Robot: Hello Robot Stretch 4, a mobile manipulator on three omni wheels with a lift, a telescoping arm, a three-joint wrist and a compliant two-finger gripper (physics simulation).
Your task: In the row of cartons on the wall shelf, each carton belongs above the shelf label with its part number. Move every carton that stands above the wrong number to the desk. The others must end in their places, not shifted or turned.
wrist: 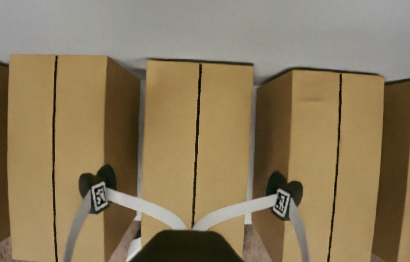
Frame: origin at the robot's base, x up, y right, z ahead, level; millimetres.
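Seen in the pictures: hand, tool point: (191, 188).
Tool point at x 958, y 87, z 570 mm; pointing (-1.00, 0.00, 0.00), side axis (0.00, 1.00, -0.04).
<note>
Pixels of each thing's middle, then the offset from my tool point to it. "spot": a spot on its surface instead.
- middle carton, body centre: (195, 161) dz +0, dx -150, dy +3 mm
- left carton, body centre: (85, 153) dz +11, dx -150, dy -161 mm
- right carton, body centre: (305, 165) dz -6, dx -150, dy +170 mm
- far left edge, surface spot: (3, 150) spot: dz +16, dx -118, dy -270 mm
- far right edge, surface spot: (395, 165) spot: dz +2, dx -84, dy +273 mm
A row of tan cartons, each with a black line along its top, is seen from above. The middle carton (220, 135) stands in front of my gripper (191, 197), whose open fingers are spread wide, with no carton held between them. The left fingertip overlaps the left carton (80, 125) in the view, near its right edge. The right fingertip overlaps the right carton (312, 130) near its left edge. Whether the fingertips touch the cartons, I cannot tell. The shelf labels and part numbers do not show.
Parts of further cartons show at the far left edge (3, 150) and the far right edge (395, 165). A grey wall (200, 30) runs behind the row. White strips of the shelf (253, 150) show in the narrow gaps beside the middle carton. Brownish floor shows at the bottom.
</note>
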